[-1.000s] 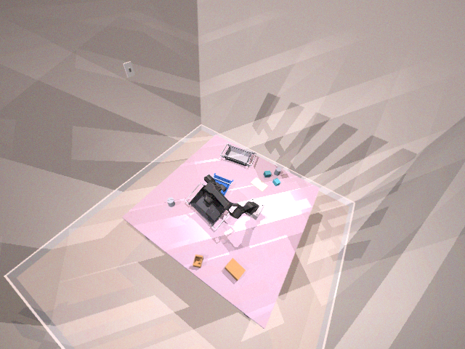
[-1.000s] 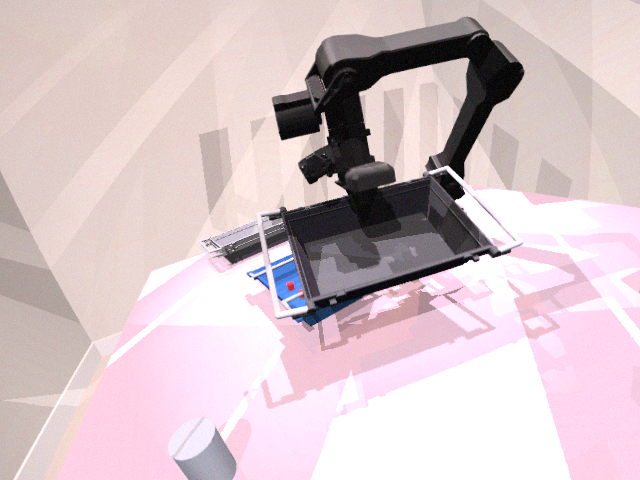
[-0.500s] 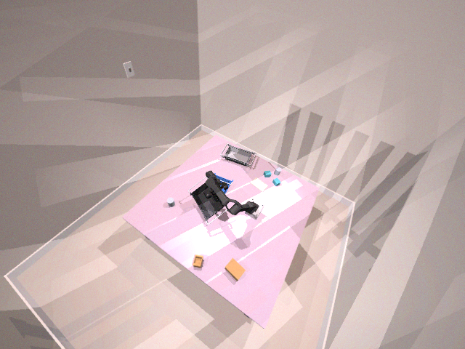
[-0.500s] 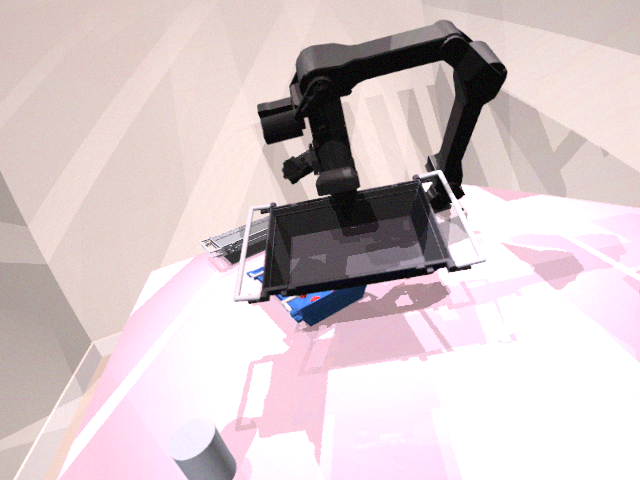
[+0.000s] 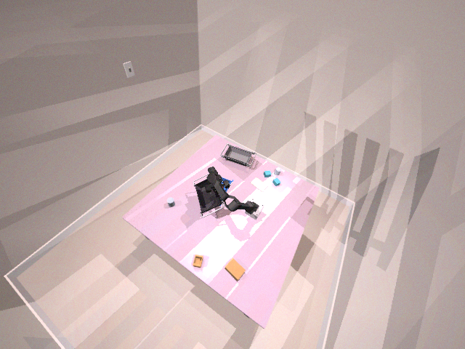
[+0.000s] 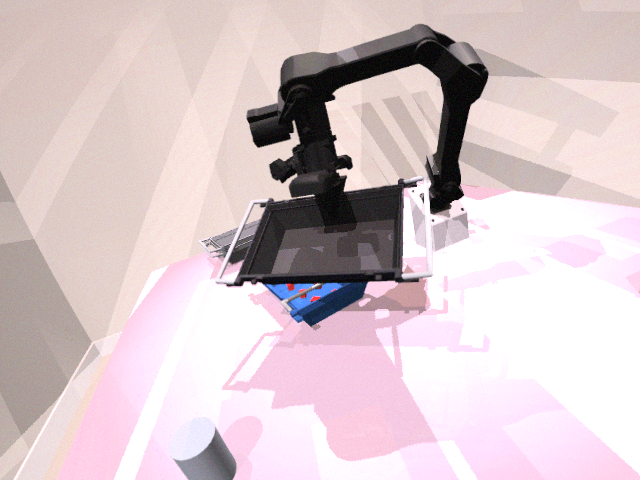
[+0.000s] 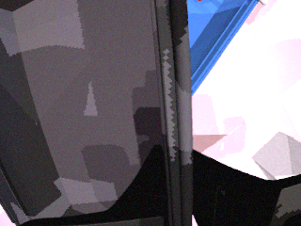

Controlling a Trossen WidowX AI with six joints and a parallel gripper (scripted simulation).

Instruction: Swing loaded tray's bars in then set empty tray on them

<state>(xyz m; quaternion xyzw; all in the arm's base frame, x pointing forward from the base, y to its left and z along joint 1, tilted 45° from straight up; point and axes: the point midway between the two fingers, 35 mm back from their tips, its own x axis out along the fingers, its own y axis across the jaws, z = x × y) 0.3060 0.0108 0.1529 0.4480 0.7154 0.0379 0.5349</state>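
Now: the black tray 60 mm to the left of my gripper tip and 50 mm ahead of it. Round my gripper tip: flat card (420 mm to the right, 210 mm behind, 180 mm below).
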